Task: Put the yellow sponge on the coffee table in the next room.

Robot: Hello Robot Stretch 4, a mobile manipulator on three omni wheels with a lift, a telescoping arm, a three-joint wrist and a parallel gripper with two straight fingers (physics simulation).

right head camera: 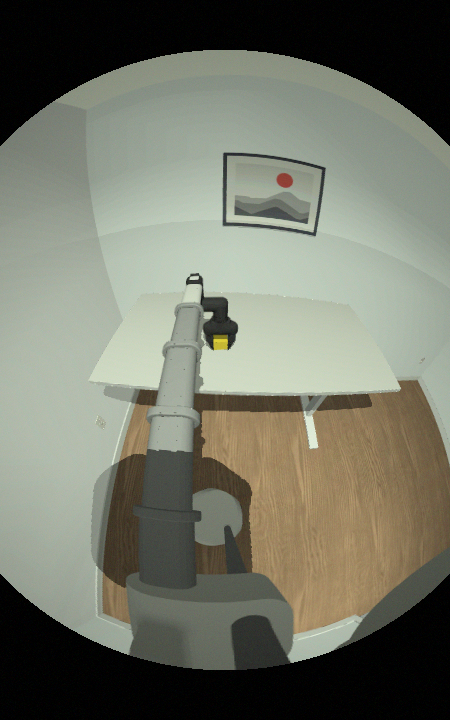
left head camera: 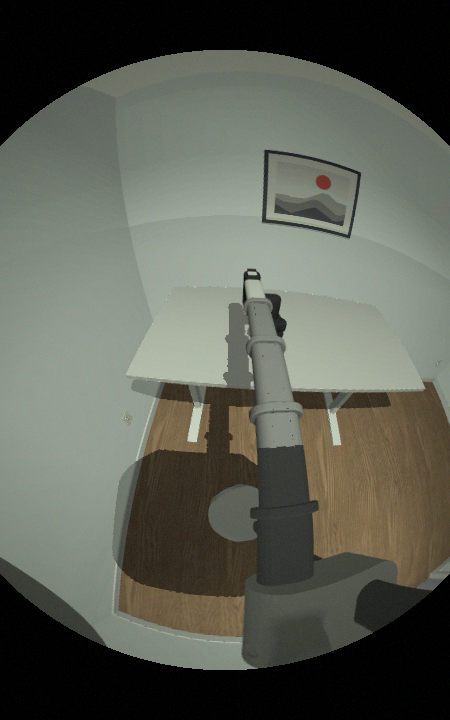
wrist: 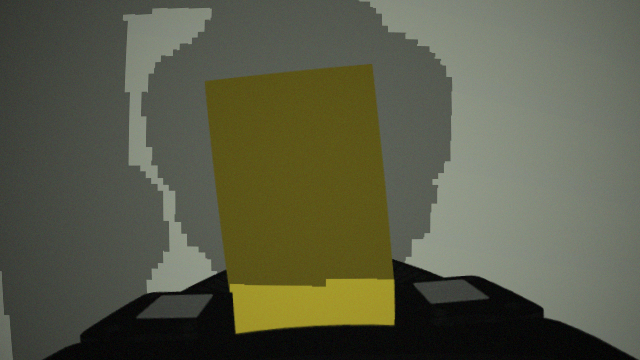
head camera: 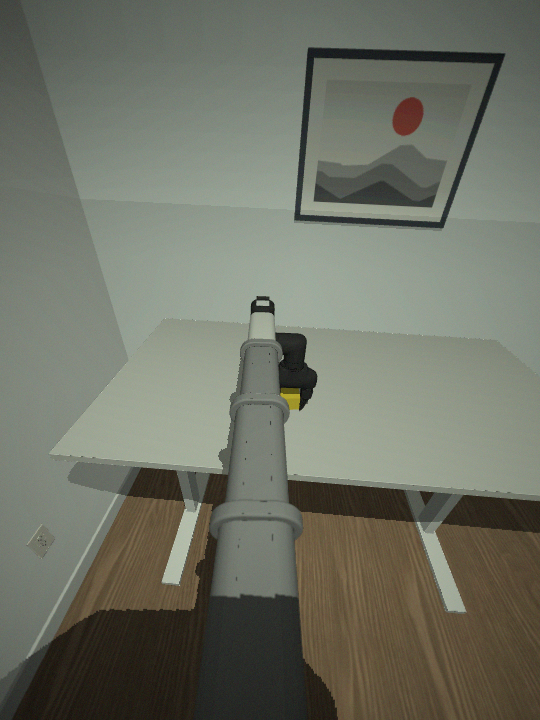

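Observation:
The yellow sponge (head camera: 291,401) (right head camera: 220,344) (wrist: 305,185) is a small block at the middle of the white desk (head camera: 406,407) (left head camera: 185,334) (right head camera: 297,345). In the wrist view it is slightly turned, its upper part in shadow. My gripper (wrist: 313,281) is shut on the sponge, with one dark finger against each long side near its lower end. In the right head view the black gripper (right head camera: 220,340) points down over the desk with the sponge between its fingers. I cannot tell whether the sponge touches the desk top. The arm hides the sponge in the left head view. The coffee table does not show.
The telescoping arm (head camera: 258,453) (left head camera: 270,371) (right head camera: 177,376) reaches out over the desk's front edge. A wall with a framed picture (head camera: 380,183) stands behind the desk, and another wall (head camera: 46,348) is close on the left. White desk legs (head camera: 444,572) (right head camera: 311,430) stand on the wooden floor.

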